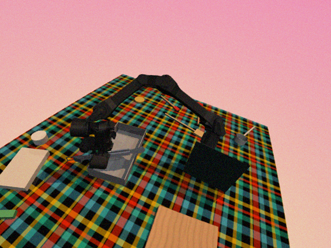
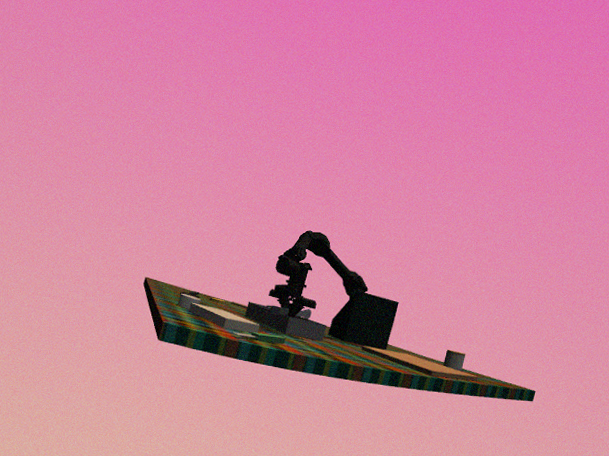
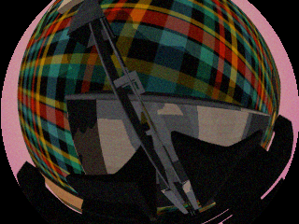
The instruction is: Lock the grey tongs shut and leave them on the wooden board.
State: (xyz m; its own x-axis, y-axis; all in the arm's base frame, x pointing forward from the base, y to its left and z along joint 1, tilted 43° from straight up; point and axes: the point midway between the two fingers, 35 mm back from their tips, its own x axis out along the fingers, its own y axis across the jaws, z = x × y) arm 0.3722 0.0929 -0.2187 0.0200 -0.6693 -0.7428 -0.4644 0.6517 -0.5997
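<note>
Now: gripper tip 8 cm to the left of the grey roasting tin and 2 cm past it. From my gripper tip the other things lie so: pale block (25 cm ahead, 21 cm to the left, 2 cm below); then green-handled tool (39 cm to the left, 19 cm ahead, 2 cm below); then white cylinder (35 cm ahead, 8 cm to the left, 1 cm below).
</note>
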